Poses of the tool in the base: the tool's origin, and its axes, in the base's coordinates. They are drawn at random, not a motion.
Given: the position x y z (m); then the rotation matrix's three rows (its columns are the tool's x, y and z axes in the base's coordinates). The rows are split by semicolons.
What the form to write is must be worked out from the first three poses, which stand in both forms.
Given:
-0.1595, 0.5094, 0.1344; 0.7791, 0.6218, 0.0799; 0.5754, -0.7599, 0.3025; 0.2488, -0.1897, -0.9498
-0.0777, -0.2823, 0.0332; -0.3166, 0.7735, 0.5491; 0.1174, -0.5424, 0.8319; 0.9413, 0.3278, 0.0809
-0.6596, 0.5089, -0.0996; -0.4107, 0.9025, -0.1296; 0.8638, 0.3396, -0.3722; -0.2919, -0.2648, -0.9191
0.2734, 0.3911, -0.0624; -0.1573, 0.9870, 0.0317; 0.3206, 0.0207, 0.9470; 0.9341, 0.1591, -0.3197
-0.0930, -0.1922, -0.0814; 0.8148, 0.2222, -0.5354; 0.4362, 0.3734, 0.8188; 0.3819, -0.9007, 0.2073
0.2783, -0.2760, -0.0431; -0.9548, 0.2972, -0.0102; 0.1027, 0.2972, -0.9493; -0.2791, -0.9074, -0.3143
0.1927, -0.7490, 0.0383; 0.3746, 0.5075, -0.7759; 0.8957, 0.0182, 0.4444; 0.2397, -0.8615, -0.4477
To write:
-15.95, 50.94, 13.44; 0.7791, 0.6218, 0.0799; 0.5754, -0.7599, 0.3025; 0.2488, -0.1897, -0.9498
-7.77, -28.23, 3.32; -0.3166, 0.7735, 0.5491; 0.1174, -0.5424, 0.8319; 0.9413, 0.3278, 0.0809
-65.96, 50.89, -9.96; -0.4107, 0.9025, -0.1296; 0.8638, 0.3396, -0.3722; -0.2919, -0.2648, -0.9191
27.34, 39.11, -6.24; -0.1573, 0.9870, 0.0317; 0.3206, 0.0207, 0.9470; 0.9341, 0.1591, -0.3197
-9.30, -19.22, -8.14; 0.8148, 0.2222, -0.5354; 0.4362, 0.3734, 0.8188; 0.3819, -0.9007, 0.2073
27.83, -27.60, -4.31; -0.9548, 0.2972, -0.0102; 0.1027, 0.2972, -0.9493; -0.2791, -0.9074, -0.3143
19.27, -74.90, 3.83; 0.3746, 0.5075, -0.7759; 0.8957, 0.0182, 0.4444; 0.2397, -0.8615, -0.4477

